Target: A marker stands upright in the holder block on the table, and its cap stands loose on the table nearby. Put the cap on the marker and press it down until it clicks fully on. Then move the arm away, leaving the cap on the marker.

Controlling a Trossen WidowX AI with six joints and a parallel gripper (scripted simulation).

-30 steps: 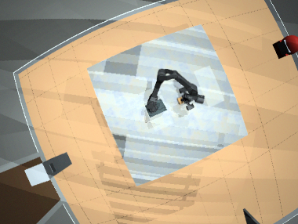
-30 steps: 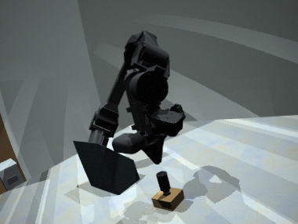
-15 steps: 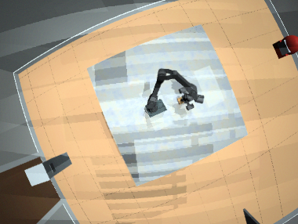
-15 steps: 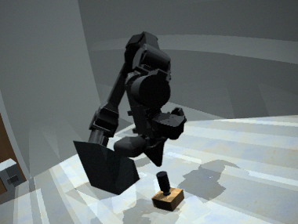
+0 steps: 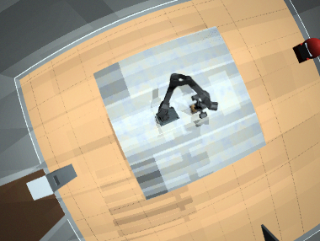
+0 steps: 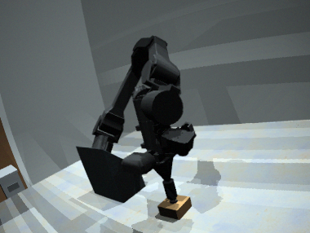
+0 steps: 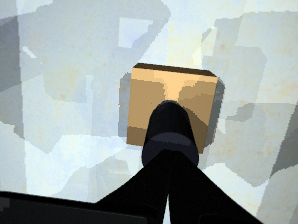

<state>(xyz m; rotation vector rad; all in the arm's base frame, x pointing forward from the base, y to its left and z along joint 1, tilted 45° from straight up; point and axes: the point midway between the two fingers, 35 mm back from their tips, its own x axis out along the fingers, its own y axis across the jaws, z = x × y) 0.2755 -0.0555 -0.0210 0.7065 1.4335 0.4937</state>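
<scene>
My gripper tip is 30 mm above the dark cap.
</scene>
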